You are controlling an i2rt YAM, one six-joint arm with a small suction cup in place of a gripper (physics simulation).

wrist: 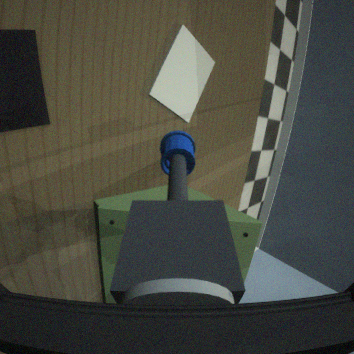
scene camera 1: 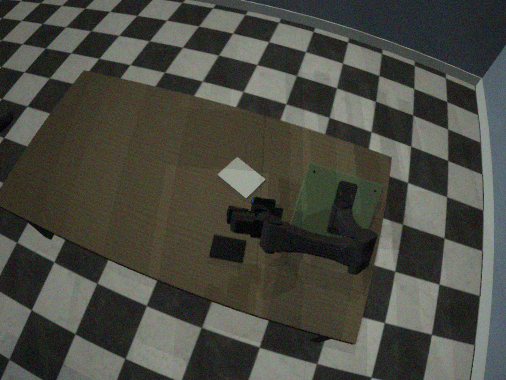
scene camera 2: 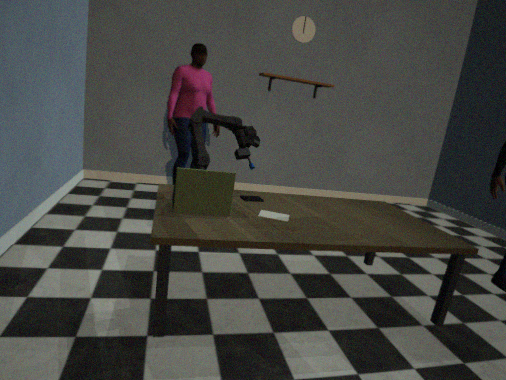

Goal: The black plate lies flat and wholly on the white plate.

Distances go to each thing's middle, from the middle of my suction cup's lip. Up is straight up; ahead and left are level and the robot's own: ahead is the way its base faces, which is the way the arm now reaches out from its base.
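Labels:
White plate [scene camera 1: 242,178]: 10 cm ahead of my suction cup, 20 cm to the right of it and 22 cm below it. Black plate [scene camera 1: 226,248]: 6 cm ahead of the suction cup, 11 cm to the left of it, 22 cm below it.

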